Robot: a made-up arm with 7 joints. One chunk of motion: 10 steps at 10 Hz.
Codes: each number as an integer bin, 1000 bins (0 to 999) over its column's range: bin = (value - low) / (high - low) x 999, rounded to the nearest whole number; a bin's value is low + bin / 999 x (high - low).
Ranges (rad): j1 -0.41..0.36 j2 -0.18..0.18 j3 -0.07..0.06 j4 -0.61..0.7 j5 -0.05..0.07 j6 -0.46..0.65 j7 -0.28..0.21
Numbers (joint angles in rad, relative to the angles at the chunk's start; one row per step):
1: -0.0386 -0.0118 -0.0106 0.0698 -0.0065 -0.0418 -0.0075
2: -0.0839 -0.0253 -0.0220 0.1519 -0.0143 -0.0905 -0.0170
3: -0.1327 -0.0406 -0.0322 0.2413 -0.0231 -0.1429 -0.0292
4: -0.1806 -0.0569 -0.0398 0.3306 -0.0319 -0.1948 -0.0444
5: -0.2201 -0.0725 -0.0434 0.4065 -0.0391 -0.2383 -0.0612
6: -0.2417 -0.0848 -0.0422 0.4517 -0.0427 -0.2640 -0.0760
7: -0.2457 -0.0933 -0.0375 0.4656 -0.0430 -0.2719 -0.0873
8: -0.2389 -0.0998 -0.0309 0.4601 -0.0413 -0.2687 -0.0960
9: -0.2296 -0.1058 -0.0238 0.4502 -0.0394 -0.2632 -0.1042
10: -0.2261 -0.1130 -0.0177 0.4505 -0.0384 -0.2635 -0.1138
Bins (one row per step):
1: 482 467 456 518 362 376 556
2: 423 429 369 581 297 333 536
3: 360 387 290 649 224 285 511
4: 298 342 232 717 151 239 480
5: 246 298 204 775 91 200 446
6: 218 264 214 810 61 176 416
7: 213 241 250 820 58 169 393
8: 222 223 300 816 72 172 375
9: 234 206 355 809 88 177 358
10: 239 186 402 809 97 177 339

